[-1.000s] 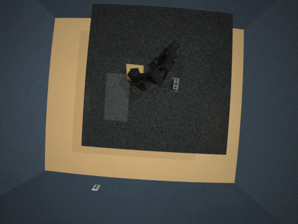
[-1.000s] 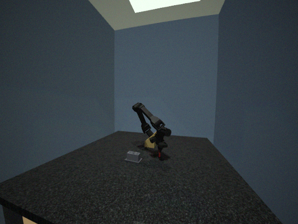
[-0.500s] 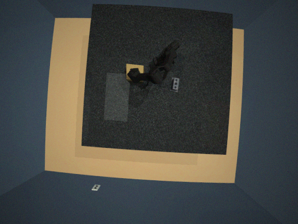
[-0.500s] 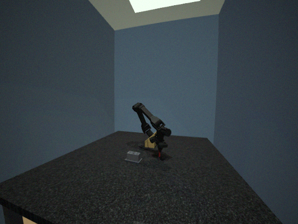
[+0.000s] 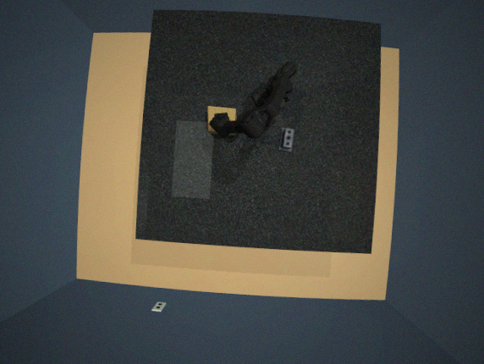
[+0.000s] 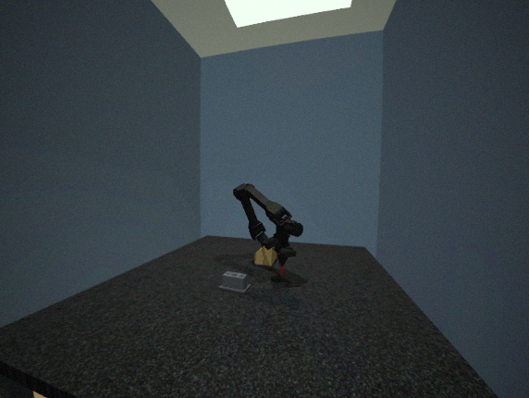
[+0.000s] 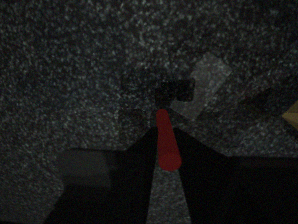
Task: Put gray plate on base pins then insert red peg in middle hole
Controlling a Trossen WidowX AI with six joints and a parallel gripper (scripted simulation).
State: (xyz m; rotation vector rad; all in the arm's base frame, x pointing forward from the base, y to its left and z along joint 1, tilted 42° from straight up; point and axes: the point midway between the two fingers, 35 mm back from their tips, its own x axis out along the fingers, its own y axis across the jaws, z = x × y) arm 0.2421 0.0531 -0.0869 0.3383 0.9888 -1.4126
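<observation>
Now: the gray plate 200 mm to the right of my gripper tip, 90 mm ahead of it and 30 mm below it. Round my gripper tip: red peg (right at my gripper tip).
</observation>
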